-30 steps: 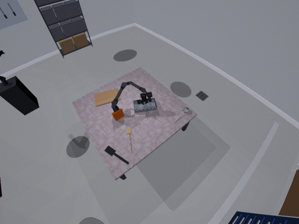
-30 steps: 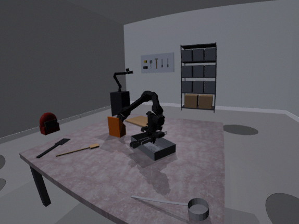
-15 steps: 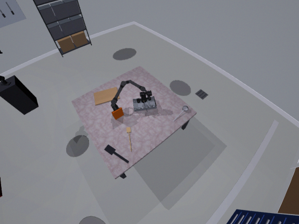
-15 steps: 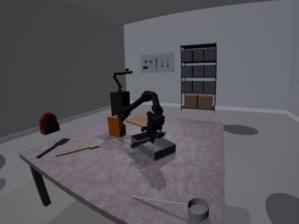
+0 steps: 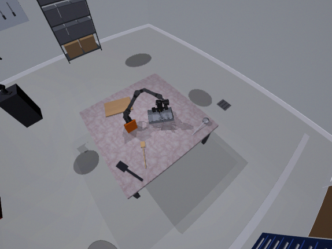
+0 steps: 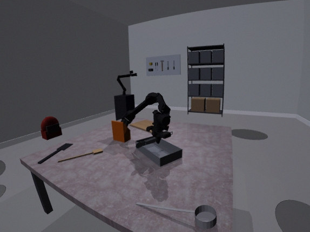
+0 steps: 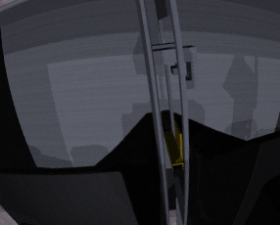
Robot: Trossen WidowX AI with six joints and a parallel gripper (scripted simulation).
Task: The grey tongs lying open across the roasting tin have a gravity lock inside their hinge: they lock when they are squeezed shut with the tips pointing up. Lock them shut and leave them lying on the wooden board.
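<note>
Right now my gripper tip is 10 mm to the left of the grey roasting tin and 40 mm above it. Round my gripper tip: wooden board: 340 mm behind, 480 mm to the left, 60 mm below; black spatula: 680 mm behind, 330 mm to the right, 60 mm below.
</note>
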